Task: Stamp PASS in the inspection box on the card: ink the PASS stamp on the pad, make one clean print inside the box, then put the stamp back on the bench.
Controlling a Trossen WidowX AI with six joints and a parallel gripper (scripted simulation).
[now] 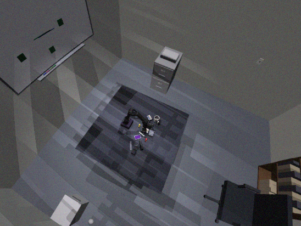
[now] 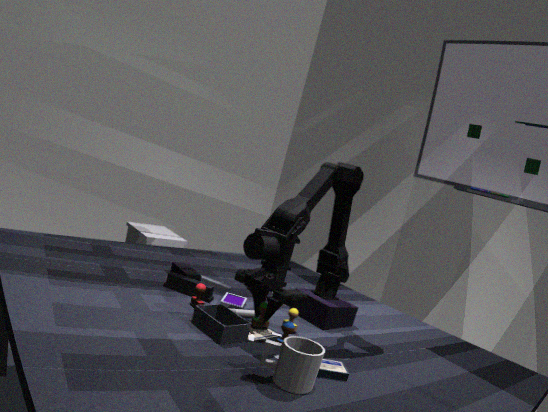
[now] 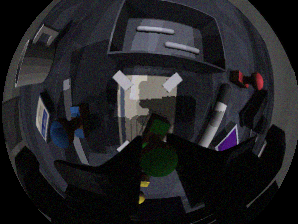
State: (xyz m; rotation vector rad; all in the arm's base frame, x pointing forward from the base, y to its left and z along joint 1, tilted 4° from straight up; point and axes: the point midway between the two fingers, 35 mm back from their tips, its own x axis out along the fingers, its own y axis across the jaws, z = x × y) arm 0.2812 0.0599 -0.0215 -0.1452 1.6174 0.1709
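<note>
Right now my gripper tip is 1 cm short of the white card, 1 cm to the right of it and 3 cm above it. The rest, counted from my gripper tip: green-knobbed stamp: right at my gripper tip; purple ink pad: 3 cm behind, 16 cm to the right, 3 cm below; dark tray: 12 cm ahead, 2 cm below.
</note>
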